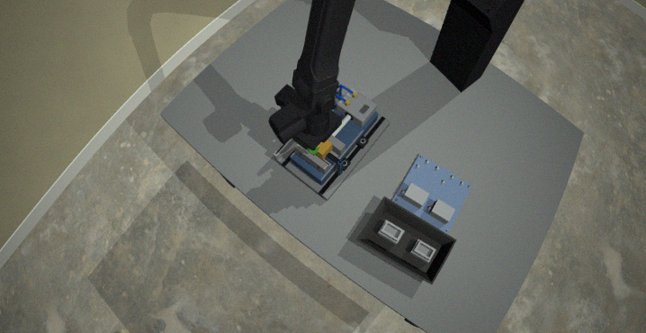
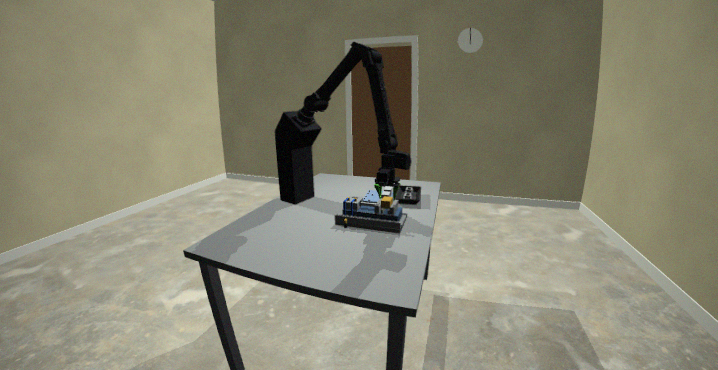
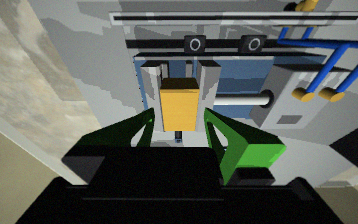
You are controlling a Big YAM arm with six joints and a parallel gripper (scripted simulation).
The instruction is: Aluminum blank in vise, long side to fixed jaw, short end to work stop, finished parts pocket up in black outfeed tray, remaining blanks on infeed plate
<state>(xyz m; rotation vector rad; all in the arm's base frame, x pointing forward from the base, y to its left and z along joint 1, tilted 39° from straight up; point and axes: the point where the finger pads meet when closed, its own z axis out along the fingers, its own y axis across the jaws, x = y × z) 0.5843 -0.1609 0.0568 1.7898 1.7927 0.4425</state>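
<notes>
The yellow brass blank is 2 cm below my hand. Also, from my hand: moving jaw (4 cm behind, 4 cm below); then fixed jaw (3 cm ahead, 4 cm below); then white rod (9 cm behind, 1 cm to the left, 4 cm below).
</notes>
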